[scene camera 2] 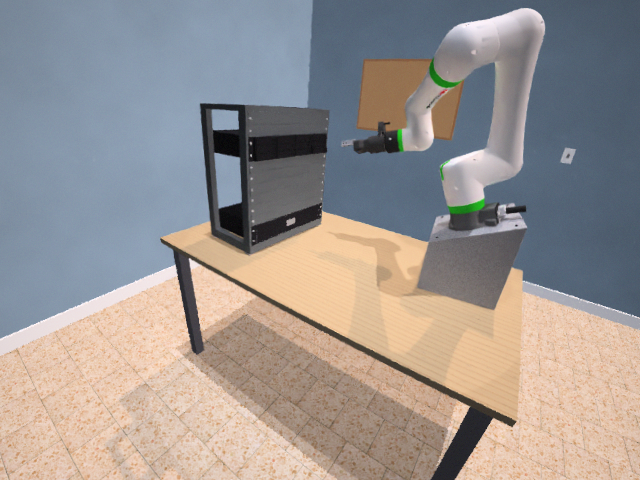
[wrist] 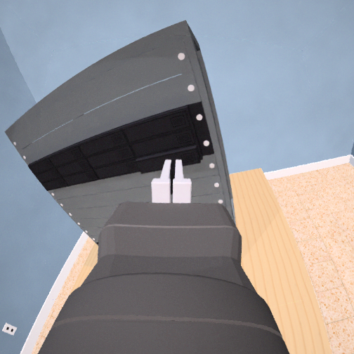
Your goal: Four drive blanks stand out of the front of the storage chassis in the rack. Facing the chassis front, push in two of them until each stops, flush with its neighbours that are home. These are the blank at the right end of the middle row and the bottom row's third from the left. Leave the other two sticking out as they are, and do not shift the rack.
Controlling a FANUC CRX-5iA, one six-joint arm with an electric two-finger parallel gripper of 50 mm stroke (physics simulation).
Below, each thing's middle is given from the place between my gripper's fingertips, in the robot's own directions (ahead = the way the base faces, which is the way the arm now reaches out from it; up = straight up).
The grey rack (scene camera 2: 282, 150) is 24 cm ahead of my hand, 22 cm to the left of it and 15 cm below it.
